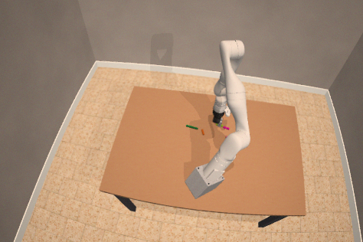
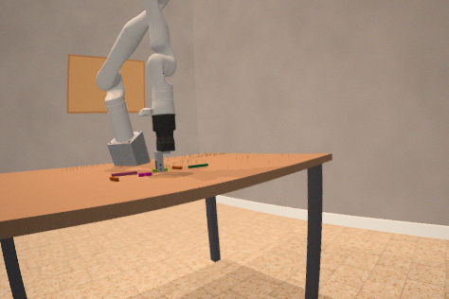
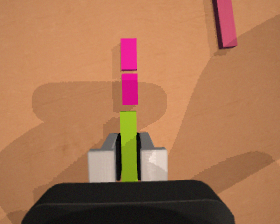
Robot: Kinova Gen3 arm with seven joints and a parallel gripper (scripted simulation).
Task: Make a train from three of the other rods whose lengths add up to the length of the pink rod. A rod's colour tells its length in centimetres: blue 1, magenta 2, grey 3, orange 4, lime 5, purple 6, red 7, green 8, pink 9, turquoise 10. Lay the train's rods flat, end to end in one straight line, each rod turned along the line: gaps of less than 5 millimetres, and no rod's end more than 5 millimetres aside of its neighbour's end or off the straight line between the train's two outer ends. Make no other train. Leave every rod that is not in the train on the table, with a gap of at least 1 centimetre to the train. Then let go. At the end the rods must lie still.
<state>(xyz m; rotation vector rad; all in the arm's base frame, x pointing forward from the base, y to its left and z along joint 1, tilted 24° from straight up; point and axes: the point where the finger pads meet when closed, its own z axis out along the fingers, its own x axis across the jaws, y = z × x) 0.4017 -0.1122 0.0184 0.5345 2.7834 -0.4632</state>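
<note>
The pink rod is 10 cm behind my hand, 8 cm to the right of it and 2 cm below it. Round my hand: green rod (19 cm to the left, 2 cm below); then lime rod (1 cm below).
</note>
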